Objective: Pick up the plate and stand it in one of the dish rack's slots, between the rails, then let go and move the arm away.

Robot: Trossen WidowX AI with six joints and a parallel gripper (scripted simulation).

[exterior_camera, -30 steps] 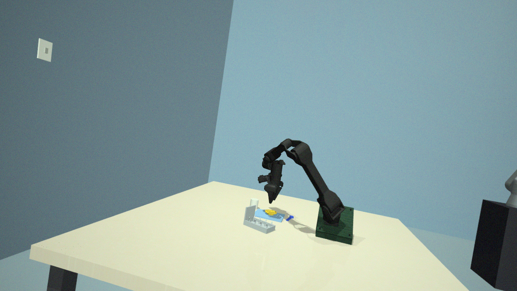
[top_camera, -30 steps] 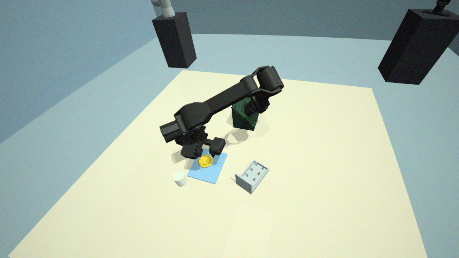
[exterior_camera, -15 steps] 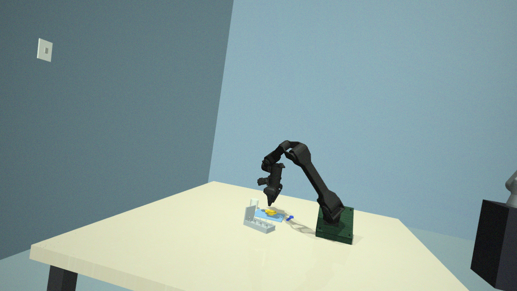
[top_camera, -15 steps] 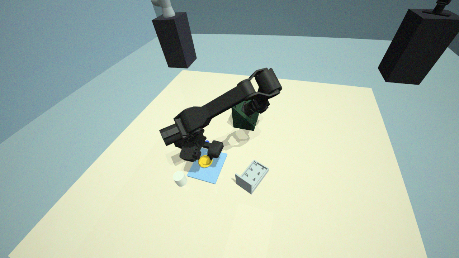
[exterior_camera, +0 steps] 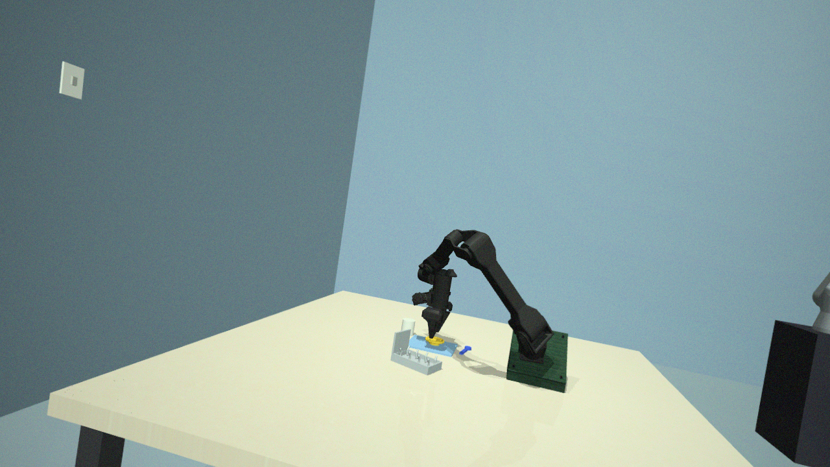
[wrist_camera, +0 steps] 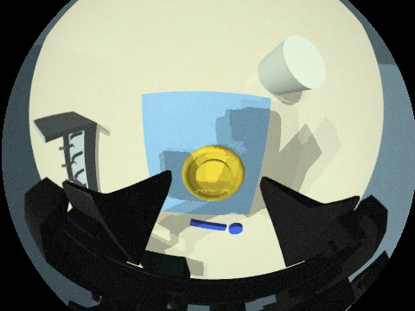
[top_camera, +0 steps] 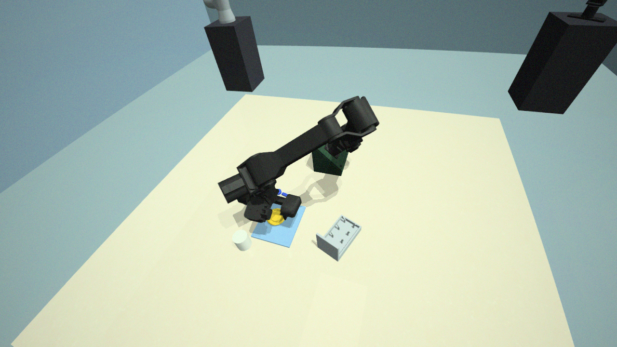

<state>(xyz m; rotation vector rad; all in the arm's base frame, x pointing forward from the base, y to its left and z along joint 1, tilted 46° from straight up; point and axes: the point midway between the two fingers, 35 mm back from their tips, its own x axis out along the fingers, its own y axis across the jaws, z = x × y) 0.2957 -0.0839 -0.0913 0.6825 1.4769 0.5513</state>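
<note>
The yellow plate is 20 mm below my gripper tip and 10 mm behind it. The rest, counted from my gripper tip: small blue spoon 110 mm behind, 30 mm below, 10 mm to the right; light blue mat 30 mm below, 10 mm to the left; white cup 100 mm ahead, 60 mm to the right, 10 mm below.
</note>
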